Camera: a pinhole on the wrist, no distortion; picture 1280 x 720 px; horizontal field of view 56.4 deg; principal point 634.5 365.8 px. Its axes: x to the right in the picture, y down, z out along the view. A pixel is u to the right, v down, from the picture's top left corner.
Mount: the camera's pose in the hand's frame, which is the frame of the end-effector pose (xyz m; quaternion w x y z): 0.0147 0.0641 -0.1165 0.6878 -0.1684 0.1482 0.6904
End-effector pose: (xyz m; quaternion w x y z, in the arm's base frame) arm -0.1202 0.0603 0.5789 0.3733 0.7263 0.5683 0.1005
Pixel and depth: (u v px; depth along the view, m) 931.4 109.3 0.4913
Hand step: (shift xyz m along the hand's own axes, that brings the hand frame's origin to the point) 0.1065 0.3894 0.2749
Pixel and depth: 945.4 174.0 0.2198
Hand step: 0.0439 0.2119 0.0572
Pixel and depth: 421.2 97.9 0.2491
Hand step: 0.0633 0.1333 0.1285
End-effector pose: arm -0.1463 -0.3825 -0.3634 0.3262 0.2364 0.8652 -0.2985
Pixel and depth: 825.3 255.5 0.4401
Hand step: 0.0429 0.3198 0.2497
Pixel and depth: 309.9 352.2 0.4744
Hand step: 0.0061 0.1550 0.3666
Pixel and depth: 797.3 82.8 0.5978
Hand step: 0.1395 0.3997 0.3894
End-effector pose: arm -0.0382 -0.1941 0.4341 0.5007 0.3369 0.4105 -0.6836
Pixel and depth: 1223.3 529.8 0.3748
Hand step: -0.0470 0.3935 0.1385
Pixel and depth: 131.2 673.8 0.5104
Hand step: -0.1322 0.0918 0.4329
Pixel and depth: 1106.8 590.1 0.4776
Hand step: -0.0882 0.4416 0.2281
